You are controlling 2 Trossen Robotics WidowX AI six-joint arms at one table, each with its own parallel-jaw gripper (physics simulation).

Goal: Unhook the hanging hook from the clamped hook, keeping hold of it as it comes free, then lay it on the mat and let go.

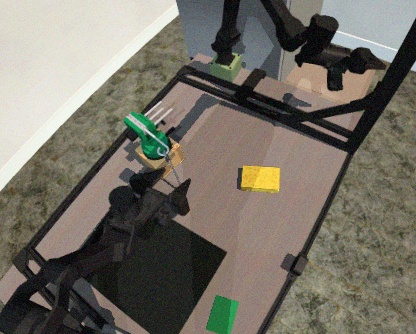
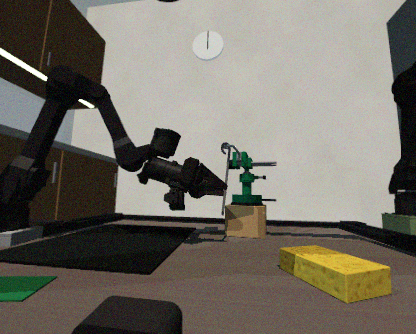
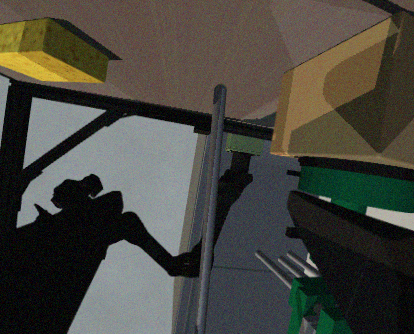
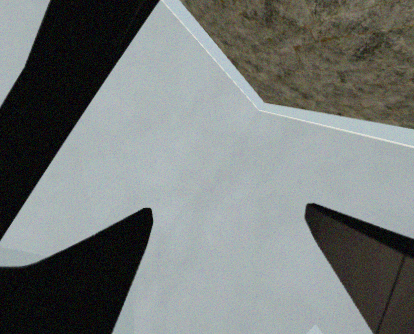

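Where they show: left gripper, fingertip midpoint: (image 1: 177,174) (image 2: 226,191) (image 3: 206,199); right gripper, fingertip midpoint: (image 1: 377,67) (image 3: 50,192) (image 4: 228,212); left arm's base, link origin: (image 2: 6,228); right arm's base, link origin: (image 1: 225,59) (image 2: 411,214) (image 3: 242,152).
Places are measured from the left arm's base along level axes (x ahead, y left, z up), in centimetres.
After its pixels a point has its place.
Observation:
The hanging hook (image 1: 173,170) @[x 49.3, y -0.5, z 12.3 cm] (image 2: 225,179) @[x 49.3, y -0.6, z 12.5 cm] (image 3: 210,212) @[x 49.0, y -0.6, z 10.1 cm] is a thin grey rod. Its curled top hangs on the clamped hook (image 1: 153,135) @[x 53.6, y 4.8, z 21.2 cm] (image 2: 233,146) @[x 51.2, y -0.7, z 20.8 cm]. That hook is held in the green vise (image 1: 146,136) @[x 56.0, y 10.6, z 15.1 cm] (image 2: 245,177) @[x 57.0, y 9.1, z 13.9 cm] on a wooden block (image 1: 175,156) @[x 58.0, y 5.1, z 2.9 cm] (image 2: 244,221) @[x 55.9, y 6.0, z 1.6 cm] (image 3: 312,109) @[x 56.2, y 5.8, z 2.1 cm]. My left gripper (image 1: 171,183) (image 2: 224,189) @[x 49.6, y -0.9, z 9.6 cm] is open, with its fingers on either side of the rod's lower half and not closed on it. The black mat (image 1: 173,265) @[x 26.6, y -6.5, z -2.1 cm] (image 2: 117,245) @[x 26.2, y -5.2, z -2.1 cm] lies below my left arm. My right gripper (image 1: 334,87) (image 4: 228,212) @[x 89.9, y -47.1, z 24.0 cm] is open and empty, far back by the wall.
A yellow sponge (image 1: 260,179) @[x 59.0, y -23.0, z 0.5 cm] (image 2: 332,270) @[x 57.1, y -27.6, z 0.3 cm] (image 3: 70,56) @[x 57.5, y -17.4, z -0.3 cm] lies mid-table. A green pad (image 1: 222,315) @[x 18.9, y -24.1, z -2.5 cm] (image 2: 45,281) @[x 22.9, y -22.5, z -2.4 cm] lies at the near edge. A black frame (image 1: 279,109) @[x 90.6, y -22.6, z -2.1 cm] borders the table, with a clamp (image 1: 297,263) @[x 37.4, y -38.7, z 2.9 cm] on its right rail.

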